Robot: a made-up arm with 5 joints. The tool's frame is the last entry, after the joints. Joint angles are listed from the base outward. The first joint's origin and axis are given. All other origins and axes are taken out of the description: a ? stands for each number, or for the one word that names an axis. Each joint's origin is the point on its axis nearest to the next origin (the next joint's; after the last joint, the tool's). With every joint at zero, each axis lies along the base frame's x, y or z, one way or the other. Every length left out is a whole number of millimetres.
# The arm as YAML. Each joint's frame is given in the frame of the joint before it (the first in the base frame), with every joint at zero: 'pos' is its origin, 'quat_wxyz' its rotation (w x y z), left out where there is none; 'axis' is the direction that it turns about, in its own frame. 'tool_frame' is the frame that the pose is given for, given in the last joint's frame.
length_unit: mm
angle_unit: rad
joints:
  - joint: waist
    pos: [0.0, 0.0, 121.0]
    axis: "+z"
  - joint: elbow
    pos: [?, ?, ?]
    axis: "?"
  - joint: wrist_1
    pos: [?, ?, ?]
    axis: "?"
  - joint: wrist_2
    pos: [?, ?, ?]
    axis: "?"
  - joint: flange
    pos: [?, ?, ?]
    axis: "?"
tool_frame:
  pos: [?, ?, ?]
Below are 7 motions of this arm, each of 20 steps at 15 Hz.
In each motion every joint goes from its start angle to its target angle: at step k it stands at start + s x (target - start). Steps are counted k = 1, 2, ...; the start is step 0. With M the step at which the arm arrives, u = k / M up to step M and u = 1 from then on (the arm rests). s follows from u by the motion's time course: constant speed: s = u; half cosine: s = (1 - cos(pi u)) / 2; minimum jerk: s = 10 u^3 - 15 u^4 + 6 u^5.
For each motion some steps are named. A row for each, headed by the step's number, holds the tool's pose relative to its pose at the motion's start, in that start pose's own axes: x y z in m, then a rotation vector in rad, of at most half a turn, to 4 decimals.
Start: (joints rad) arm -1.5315 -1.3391 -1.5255 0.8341 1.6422
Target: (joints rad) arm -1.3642 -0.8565 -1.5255 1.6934 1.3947
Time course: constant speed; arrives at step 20
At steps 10, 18, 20:
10: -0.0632 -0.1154 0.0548 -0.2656 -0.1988 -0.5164
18: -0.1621 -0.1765 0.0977 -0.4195 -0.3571 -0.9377
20: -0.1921 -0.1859 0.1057 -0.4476 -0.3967 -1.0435

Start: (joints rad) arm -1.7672 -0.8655 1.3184 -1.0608 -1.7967
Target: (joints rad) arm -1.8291 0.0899 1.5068 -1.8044 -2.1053
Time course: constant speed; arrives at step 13
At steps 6, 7, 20:
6: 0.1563 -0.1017 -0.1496 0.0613 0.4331 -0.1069
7: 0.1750 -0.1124 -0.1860 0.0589 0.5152 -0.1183
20: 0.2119 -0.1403 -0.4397 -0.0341 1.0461 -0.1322

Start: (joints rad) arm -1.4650 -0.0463 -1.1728 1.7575 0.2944
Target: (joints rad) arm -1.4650 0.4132 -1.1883 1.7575 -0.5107
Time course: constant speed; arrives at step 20
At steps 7, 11, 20:
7: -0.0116 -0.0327 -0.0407 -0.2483 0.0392 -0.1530
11: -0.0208 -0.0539 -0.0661 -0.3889 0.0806 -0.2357
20: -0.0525 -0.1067 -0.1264 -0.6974 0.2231 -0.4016

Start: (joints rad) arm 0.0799 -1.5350 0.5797 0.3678 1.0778
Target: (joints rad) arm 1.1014 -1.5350 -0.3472 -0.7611 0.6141
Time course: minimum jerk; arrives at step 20
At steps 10, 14, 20:
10: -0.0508 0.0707 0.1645 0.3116 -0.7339 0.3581
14: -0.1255 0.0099 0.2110 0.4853 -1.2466 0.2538
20: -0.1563 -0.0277 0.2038 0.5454 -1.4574 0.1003

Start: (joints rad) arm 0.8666 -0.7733 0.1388 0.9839 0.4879
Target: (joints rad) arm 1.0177 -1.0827 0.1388 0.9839 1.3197
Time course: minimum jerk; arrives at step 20
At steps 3, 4, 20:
3: 0.0014 -0.0002 0.0037 0.0207 -0.0061 0.0067
4: 0.0029 -0.0005 0.0080 0.0450 -0.0131 0.0147
20: 0.0490 -0.0218 0.1081 0.7907 -0.1122 0.3333

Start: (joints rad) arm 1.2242 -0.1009 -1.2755 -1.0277 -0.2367
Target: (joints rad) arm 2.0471 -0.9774 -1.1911 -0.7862 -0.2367
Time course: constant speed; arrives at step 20
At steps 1, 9, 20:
1: -0.0030 0.0068 0.0013 0.0611 0.0071 -0.0122
9: -0.0360 0.0685 0.0078 0.5536 0.1135 -0.0894
20: -0.1098 0.1749 0.0332 1.2129 0.3942 -0.1470

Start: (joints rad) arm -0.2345 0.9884 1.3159 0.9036 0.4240
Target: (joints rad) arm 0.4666 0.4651 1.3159 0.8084 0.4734
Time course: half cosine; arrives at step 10
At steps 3, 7, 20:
3: 0.0122 -0.0462 -0.0275 -0.1404 0.0389 -0.0730
7: 0.0167 -0.1879 -0.0720 -0.5815 0.1367 -0.1928
20: 0.0120 -0.2360 -0.0738 -0.7451 0.1679 -0.2011

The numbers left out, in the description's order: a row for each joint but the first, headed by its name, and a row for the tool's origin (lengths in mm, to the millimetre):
elbow: xyz 118.0 -190.0 0.0, axis +y
wrist_1: xyz -234.0 0.0 -21.0, axis +z
wrist_2: xyz 48.0 74.0 0.0, axis +y
flange: xyz 313.0 0.0 -88.0, axis +x
tool: xyz 0.0 110.0 84.0

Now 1 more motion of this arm.
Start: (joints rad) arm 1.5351 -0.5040 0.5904 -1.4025 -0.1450
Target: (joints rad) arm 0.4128 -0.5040 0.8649 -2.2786 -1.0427
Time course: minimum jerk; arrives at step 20
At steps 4, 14, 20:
4: 0.0009 0.0163 0.0041 -0.0963 -0.0360 0.0139
14: -0.0140 0.2361 -0.0468 -1.2458 -0.6188 0.1981
20: -0.0241 0.2754 -0.0752 -1.4379 -0.7726 0.2293

